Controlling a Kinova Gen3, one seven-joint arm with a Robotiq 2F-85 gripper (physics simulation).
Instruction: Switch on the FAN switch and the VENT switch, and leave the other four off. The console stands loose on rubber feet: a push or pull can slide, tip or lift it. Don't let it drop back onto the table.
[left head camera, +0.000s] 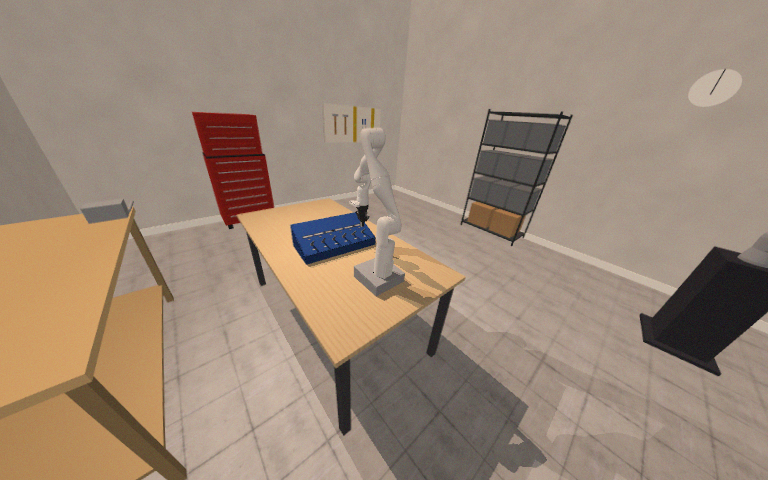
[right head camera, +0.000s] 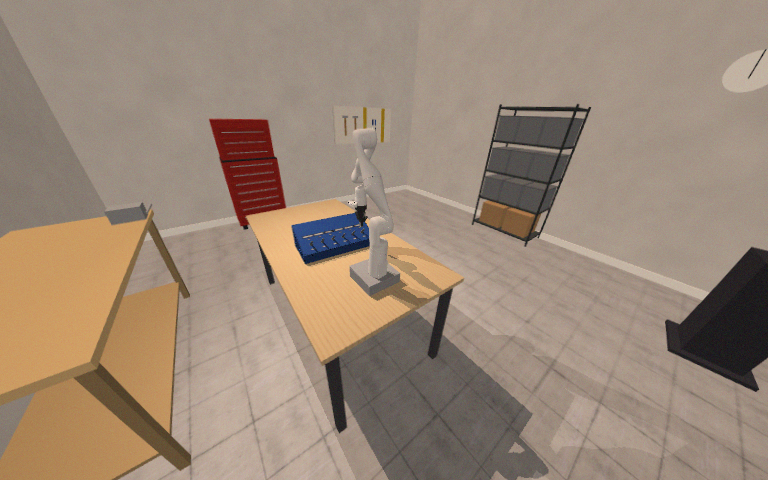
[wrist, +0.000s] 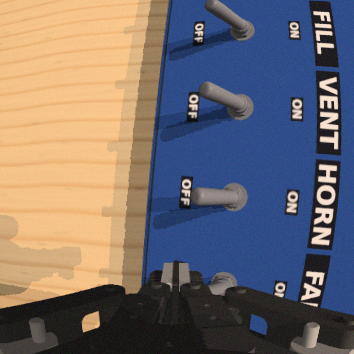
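Where they show: gripper, fingertip midpoint: (left head camera: 362, 226) (right head camera: 361, 226) (wrist: 175, 278); arm's base, link origin: (left head camera: 381, 272) (right head camera: 376, 272).
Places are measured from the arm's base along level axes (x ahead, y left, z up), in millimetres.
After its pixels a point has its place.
Note:
The blue console (left head camera: 339, 221) @[x 549, y -130, z 73 mm] (right head camera: 334, 222) @[x 560, y -91, z 75 mm] rests on the table, its switches in a row. In the wrist view, the VENT switch (wrist: 221, 100) @[x 406, y -71, z 50 mm] leans to its OFF side. The HORN switch (wrist: 214, 196) @[x 393, y -137, z 54 mm] and the FILL switch (wrist: 229, 18) @[x 424, y -1, z 46 mm] also lean to OFF. My gripper (left head camera: 363, 224) @[x 363, y -179, z 87 mm] (right head camera: 362, 224) @[x 363, y -179, z 87 mm] (wrist: 175, 278) @[x 363, y -179, z 87 mm] is shut and empty, at the console's FAN end. The FAN switch (wrist: 223, 283) @[x 397, y -206, z 34 mm] is partly hidden by the fingers; its visible stub points toward the OFF side, and its tip and OFF label are hidden. Contact with it cannot be told. The other two switches are too small to read.
The wooden table (left head camera: 334, 316) @[x -28, y 335, z -65 mm] (right head camera: 322, 316) @[x -24, y 352, z -64 mm] carries the console and the arm's grey base (left head camera: 378, 278) @[x -24, y 51, z 0 mm] (right head camera: 373, 277) @[x -25, y 45, z 3 mm], which is near the console. In the wrist view, bare wood runs along the console's OFF-side edge. A second wooden table (left head camera: 50, 283) (right head camera: 50, 283) stands apart at left.

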